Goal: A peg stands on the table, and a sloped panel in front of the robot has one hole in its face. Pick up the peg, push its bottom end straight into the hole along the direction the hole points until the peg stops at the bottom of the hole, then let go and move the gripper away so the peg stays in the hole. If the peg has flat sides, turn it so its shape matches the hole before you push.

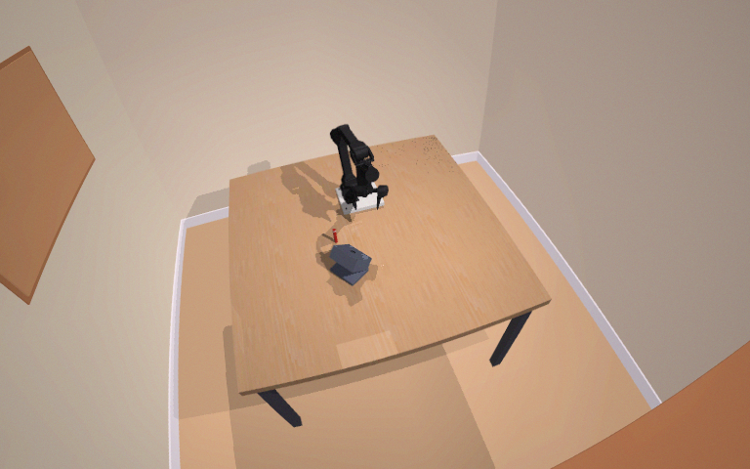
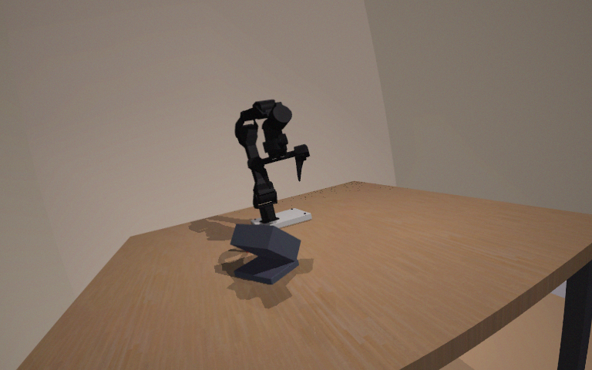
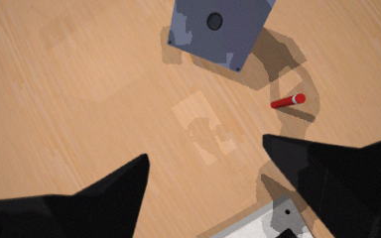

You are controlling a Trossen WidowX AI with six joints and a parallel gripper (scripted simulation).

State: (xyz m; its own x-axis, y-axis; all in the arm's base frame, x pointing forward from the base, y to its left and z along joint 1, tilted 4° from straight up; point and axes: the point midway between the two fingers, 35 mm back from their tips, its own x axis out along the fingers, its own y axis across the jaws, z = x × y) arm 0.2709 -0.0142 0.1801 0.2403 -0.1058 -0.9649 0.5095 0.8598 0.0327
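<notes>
Now: the red peg 140 mm to the right of my gripper tip, 120 mm below it and 50 mm behind it. From my gripper tip the other things lie so: sloped panel (130 mm to the right, 130 mm ahead, 110 mm below).
</notes>
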